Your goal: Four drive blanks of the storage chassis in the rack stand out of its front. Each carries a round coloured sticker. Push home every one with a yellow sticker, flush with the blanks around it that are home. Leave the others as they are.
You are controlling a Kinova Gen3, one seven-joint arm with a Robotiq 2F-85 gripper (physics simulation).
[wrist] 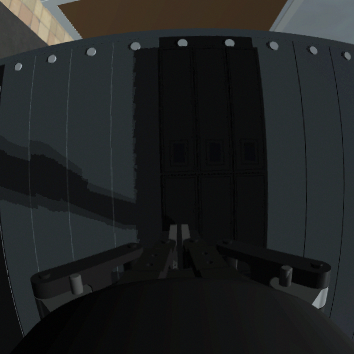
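The front of the storage chassis fills most of the wrist view, with tall dark grey blanks (90, 110) on the left and more blanks (285, 115) on the right, parted by thin seams. Between them is a much darker section (212, 100) of three narrow columns, each with a small square mark. I cannot tell its depth. No coloured sticker shows, and I cannot tell from this view which blanks stand out. My gripper (179, 236) is shut and empty, its fingertips in front of the lower left part of the dark section. The gripper body hides the area below.
A row of round screw heads (182, 43) runs along the chassis top edge. A shadow (60, 172) lies across the left blanks. Beyond the top edge are a brown surface (175, 17), a tiled strip (37, 22) at the left and a pale grey area (325, 20) at the right.
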